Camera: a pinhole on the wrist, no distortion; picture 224 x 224 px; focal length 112.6 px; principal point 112.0 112.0 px. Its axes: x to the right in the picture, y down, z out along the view. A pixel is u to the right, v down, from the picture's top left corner.
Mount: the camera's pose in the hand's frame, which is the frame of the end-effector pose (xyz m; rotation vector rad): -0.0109 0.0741 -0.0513 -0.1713 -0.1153 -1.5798
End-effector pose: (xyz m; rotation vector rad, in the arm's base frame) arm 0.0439 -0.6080 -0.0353 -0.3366 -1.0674 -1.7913
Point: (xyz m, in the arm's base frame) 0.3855 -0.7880 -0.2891
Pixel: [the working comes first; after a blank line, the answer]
In the camera's frame: -0.1617 -0.1960 -0.2964

behind the camera
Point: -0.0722 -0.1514 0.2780
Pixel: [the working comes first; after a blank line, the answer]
In the camera's frame: 0.1813 -0.0299 0.5930

146 106
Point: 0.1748 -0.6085 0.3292
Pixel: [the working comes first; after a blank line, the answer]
In the camera's frame: -0.1804 0.1695 0.2736

38 182
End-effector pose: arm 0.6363 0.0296 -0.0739 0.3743 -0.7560 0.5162
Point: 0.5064 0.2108 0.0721
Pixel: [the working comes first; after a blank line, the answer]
In the camera's frame: -0.1411 0.0854 0.1623

14 171
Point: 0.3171 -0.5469 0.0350
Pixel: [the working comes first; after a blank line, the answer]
In the camera's frame: 0.4505 -0.2960 0.5027

213 46
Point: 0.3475 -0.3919 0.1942
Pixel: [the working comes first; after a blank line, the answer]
In the camera's frame: 0.3227 -0.1169 0.5462

179 88
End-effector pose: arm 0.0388 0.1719 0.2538 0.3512 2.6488 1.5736
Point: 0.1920 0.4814 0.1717
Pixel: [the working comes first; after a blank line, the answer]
In the camera's frame: 0.0472 -0.0919 0.3755

126 84
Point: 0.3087 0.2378 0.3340
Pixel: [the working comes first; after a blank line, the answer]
In the camera's frame: -0.0491 -0.2361 0.1124

outside the picture
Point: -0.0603 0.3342 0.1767
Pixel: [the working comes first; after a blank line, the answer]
In the camera's frame: 0.1197 0.1300 0.1999

179 185
